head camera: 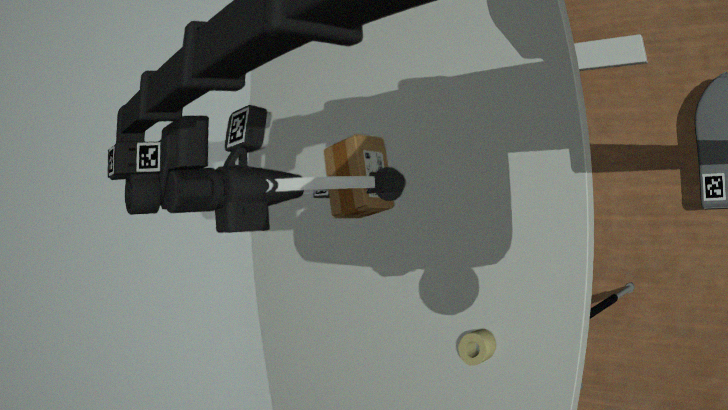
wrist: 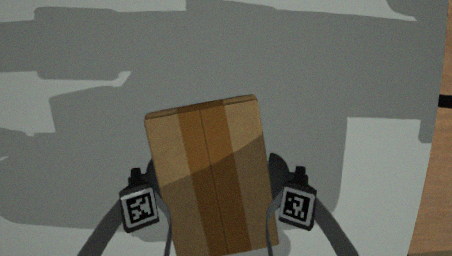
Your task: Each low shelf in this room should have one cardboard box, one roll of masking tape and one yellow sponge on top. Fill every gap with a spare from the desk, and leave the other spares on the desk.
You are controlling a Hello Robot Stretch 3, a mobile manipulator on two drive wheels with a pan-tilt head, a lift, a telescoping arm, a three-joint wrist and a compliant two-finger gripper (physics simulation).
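Places are measured from the robot's base along level axes (x right, y ahead, z up), in metres.
Pixels of known places: gripper, fingertip midpoint: (head camera: 378, 185) (wrist: 219, 171).
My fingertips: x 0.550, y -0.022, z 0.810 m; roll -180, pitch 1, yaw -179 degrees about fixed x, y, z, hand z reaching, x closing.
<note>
Behind a point stands the place of what it marks.
A brown cardboard box (head camera: 351, 157) {z 0.865, x 0.536, y -0.054 m} (wrist: 210, 150) {z 0.865, x 0.554, y -0.053 m} with a darker tape strip is between the two fingers of my gripper (head camera: 356, 187) {z 0.810, x 0.550, y -0.022 m} (wrist: 219, 171) {z 0.810, x 0.550, y -0.022 m}. The fingertips press on its two opposite sides, so my gripper is shut on it. The box is slightly turned between the fingers and shows a white label in the head view. How high it is over the white desk (head camera: 382, 331) {z 0.720, x 0.649, y 0.203 m} (wrist: 385, 190) {z 0.720, x 0.337, y 0.039 m} is hard to tell. A yellowish masking tape roll (head camera: 487, 343) {z 0.741, x 0.424, y 0.194 m} is on the desk at the lower right of the head view. No sponge and no low shelf show.
The desk's curved edge runs down the right side of the head view, with brown wooden floor (head camera: 662, 356) {z 0.000, x 0.284, y 0.455 m} beyond. A white flat piece (head camera: 611, 50) {z 0.025, x 0.412, y -0.388 m}, a dark rod (head camera: 606, 305) {z 0.181, x 0.433, y 0.267 m} and a grey rounded body with a marker (head camera: 715, 122) {z 0.160, x 0.111, y -0.146 m} show there. My arm (head camera: 213, 61) {z 1.166, x 0.312, y -0.086 m} reaches across the top left.
</note>
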